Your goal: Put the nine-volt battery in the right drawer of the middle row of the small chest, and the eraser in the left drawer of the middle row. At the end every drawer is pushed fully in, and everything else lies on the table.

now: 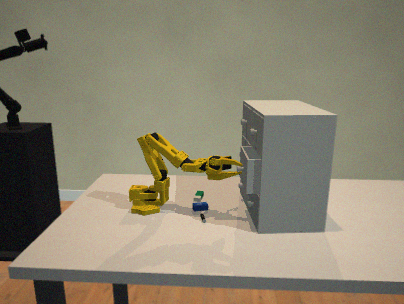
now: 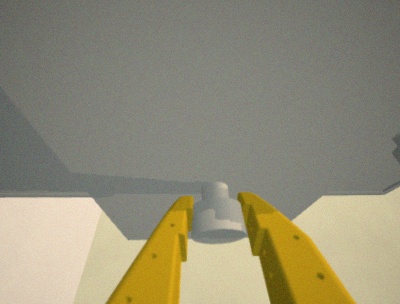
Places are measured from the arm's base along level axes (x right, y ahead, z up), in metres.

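Pixels of known places: hand, tool point: [image 1: 240, 171] [image 2: 193, 208]; arm's base, link origin: [image 1: 153, 208].
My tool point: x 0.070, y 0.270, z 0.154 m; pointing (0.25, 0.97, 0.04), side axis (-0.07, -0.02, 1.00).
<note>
For each thing: its top centre in the pictures, then the offset to it from my tool point. "spot": a spot on its surface instead. Level surfaces: height alone.
- small grey chest, top centre: [image 1: 283, 106] dx -0.087, dy +0.126, dz +0.176 m
- middle row, surface spot: [image 2: 200, 100] spot: dx -0.041, dy +0.005, dz +0.000 m
- green-and-white block, top centre: [image 1: 198, 194] dx -0.165, dy -0.130, dz -0.141 m
- blue piece, top centre: [image 1: 200, 203] dx -0.073, dy -0.118, dz -0.136 m
- small dark piece, top centre: [image 1: 203, 216] dx +0.002, dy -0.106, dz -0.144 m
- table, surface height: dz -0.154 m
The small grey chest [image 1: 295, 170] stands on the table, its drawer fronts facing the arm. The right drawer of the middle row [image 1: 254, 172] [image 2: 200, 100] is pulled partly out. My gripper [image 1: 241, 168] [image 2: 215, 198] is shut on its round knob [image 2: 218, 220], one jaw on each side. On the table between the arm's base and the chest lie a green-and-white block [image 1: 199, 195], a blue piece [image 1: 200, 206] and a small dark piece [image 1: 202, 217]. They are too small to tell for certain which is the battery or the eraser. The drawer's inside is hidden.
The yellow arm's base [image 1: 145, 209] stands left of the loose things. The upper drawers, with knobs [image 1: 253, 131] [image 1: 244, 122], look pushed in. The table [image 1: 150, 257] reaches past the chest on the right. A black stand [image 1: 30, 190] with a dark arm is at the far left.
</note>
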